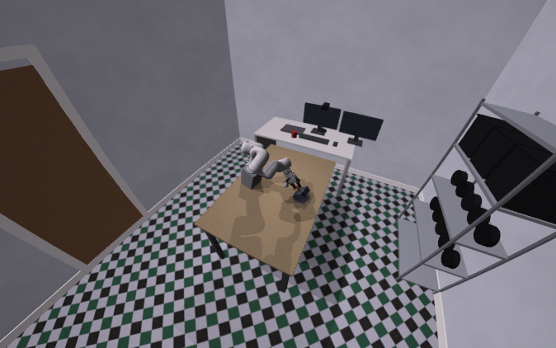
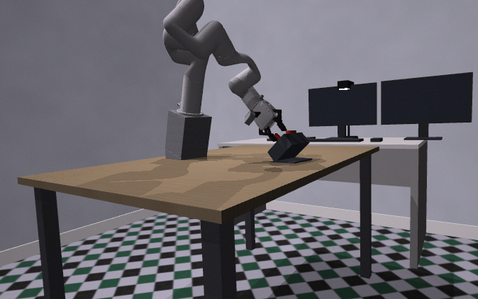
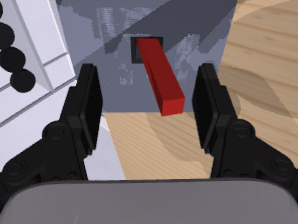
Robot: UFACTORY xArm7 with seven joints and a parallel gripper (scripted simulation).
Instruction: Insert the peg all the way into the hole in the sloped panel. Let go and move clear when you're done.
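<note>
The red peg is 2 cm ahead of my hand and 3 cm below it.
</note>
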